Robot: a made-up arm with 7 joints.
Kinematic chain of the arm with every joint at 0, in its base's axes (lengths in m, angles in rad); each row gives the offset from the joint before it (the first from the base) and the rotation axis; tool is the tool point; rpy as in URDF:
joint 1: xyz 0 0 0.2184 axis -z
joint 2: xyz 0 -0.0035 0.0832 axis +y
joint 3: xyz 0 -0.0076 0.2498 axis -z
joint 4: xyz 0 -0.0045 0.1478 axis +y
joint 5: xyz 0 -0.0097 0.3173 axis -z
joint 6: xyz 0 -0.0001 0.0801 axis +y
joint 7: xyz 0 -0.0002 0.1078 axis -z
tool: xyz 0 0 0 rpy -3.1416 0 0
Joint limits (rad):
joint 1: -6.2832..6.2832
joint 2: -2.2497..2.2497
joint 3: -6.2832..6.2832
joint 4: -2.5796..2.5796
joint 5: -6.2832..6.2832
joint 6: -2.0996..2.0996
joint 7: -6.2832..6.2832
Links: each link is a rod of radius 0.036 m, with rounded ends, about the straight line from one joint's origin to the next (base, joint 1, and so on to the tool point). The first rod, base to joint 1, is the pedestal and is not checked.
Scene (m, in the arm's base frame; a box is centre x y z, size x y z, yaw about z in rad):
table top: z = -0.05
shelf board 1: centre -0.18 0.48 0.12 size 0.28 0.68 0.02 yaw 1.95
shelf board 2: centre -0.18 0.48 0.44 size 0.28 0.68 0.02 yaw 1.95
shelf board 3: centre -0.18 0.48 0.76 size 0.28 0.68 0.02 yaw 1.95
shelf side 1: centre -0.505 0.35 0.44 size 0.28 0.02 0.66 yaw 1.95
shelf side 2: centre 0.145 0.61 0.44 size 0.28 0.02 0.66 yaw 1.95
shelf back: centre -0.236 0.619 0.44 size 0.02 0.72 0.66 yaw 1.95
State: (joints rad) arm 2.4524 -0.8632 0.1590 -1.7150 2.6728 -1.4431 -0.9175
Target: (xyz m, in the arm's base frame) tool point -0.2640 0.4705 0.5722
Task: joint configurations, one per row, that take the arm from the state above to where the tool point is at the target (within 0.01 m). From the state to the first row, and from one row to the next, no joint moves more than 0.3 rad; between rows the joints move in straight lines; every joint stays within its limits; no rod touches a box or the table.
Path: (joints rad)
1: 2.7181 -0.8069 0.3940 -1.7816 2.6126 -1.5160 -0.9175
2: 2.9838 -0.7506 0.6290 -1.8482 2.5524 -1.5890 -0.9175
3: 3.2494 -0.6942 0.8640 -1.9149 2.4923 -1.6619 -0.9175
4: 3.5151 -0.6379 1.0990 -1.9815 2.4321 -1.7349 -0.9175
5: 3.7808 -0.5816 1.3340 -2.0481 2.3719 -1.8078 -0.9175
6: 4.0465 -0.5253 1.5690 -2.1147 2.3117 -1.8808 -0.9175
7: 4.3121 -0.4689 1.8040 -2.1814 2.2516 -1.9537 -0.9175
8: 4.5778 -0.4126 2.0390 -2.2480 2.1914 -2.0267 -0.9175
9: 4.8435 -0.3563 2.2740 -2.3146 2.1312 -2.0996 -0.9175
10: 4.8453 -0.1191 2.1950 -2.1339 2.1848 -1.9880 -0.9175
11: 4.8471 0.1180 2.1159 -1.9532 2.2384 -1.8765 -0.9175
12: 4.8489 0.3552 2.0369 -1.7725 2.2919 -1.7649 -0.9175
13: 4.8507 0.5923 1.9579 -1.5918 2.3455 -1.6533 -0.9175

